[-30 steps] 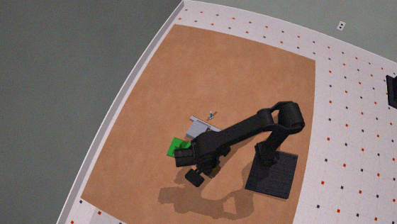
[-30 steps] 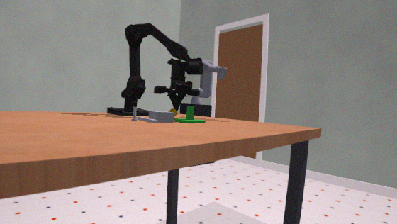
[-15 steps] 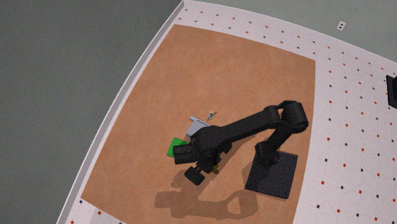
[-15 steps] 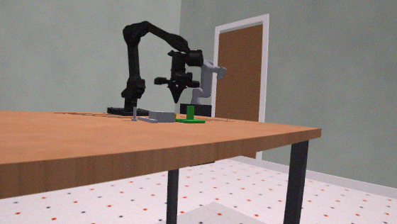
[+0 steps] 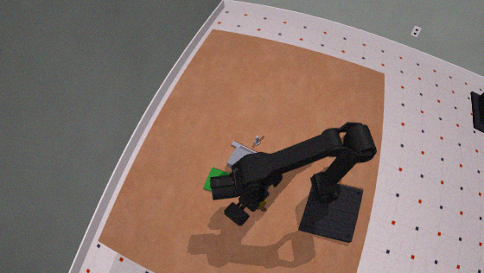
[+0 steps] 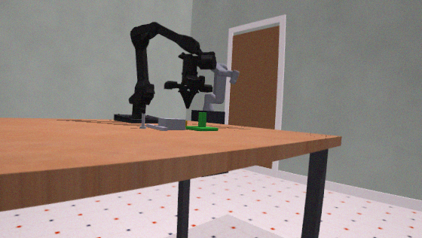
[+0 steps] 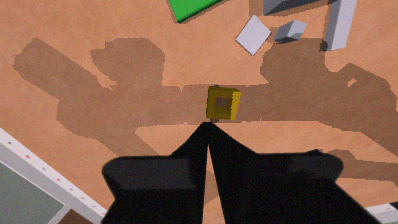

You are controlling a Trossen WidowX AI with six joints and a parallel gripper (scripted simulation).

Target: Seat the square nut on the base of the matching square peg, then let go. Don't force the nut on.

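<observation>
My gripper is now 6 cm short of the grey square plate, 8 cm to the left of it and 10 cm above it. From my hand the other things lie so: grey pin: 9 cm ahead, 22 cm to the right, 9 cm below; grey block: 11 cm ahead, 13 cm to the right, 9 cm below.
</observation>
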